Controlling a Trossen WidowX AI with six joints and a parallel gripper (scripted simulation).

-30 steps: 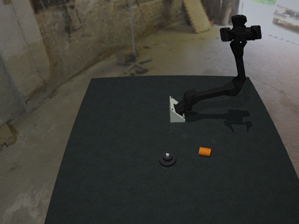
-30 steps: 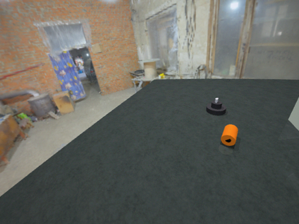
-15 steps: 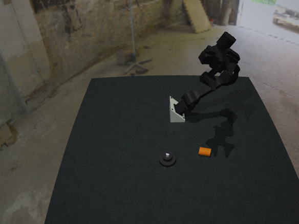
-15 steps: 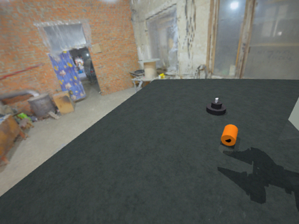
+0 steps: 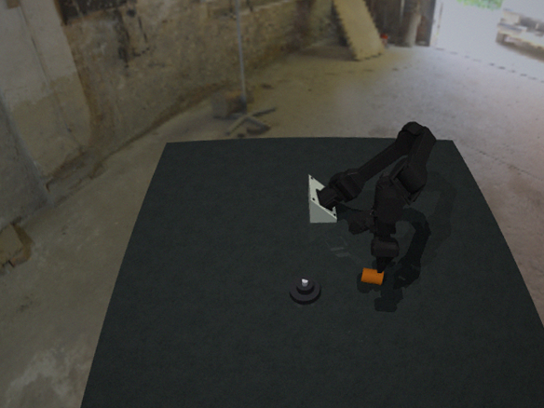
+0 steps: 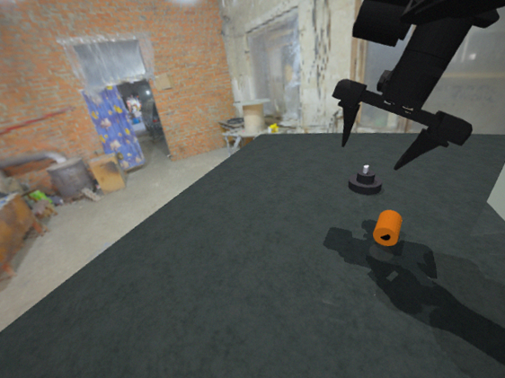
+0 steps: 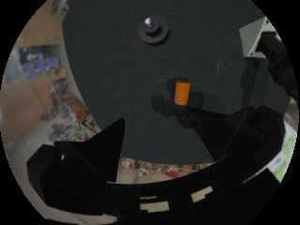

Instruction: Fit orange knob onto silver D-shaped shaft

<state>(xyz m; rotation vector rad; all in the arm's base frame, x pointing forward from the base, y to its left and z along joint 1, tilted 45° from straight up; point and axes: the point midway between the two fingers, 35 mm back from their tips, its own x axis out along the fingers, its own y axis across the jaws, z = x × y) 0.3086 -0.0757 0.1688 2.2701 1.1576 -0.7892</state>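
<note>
The orange knob lies 5 cm behind my gripper tip, 1 cm to the left of it and 13 cm below it. The rest, counted from my gripper tip: round pedestal 4 cm behind, 18 cm to the right, 12 cm below.
</note>
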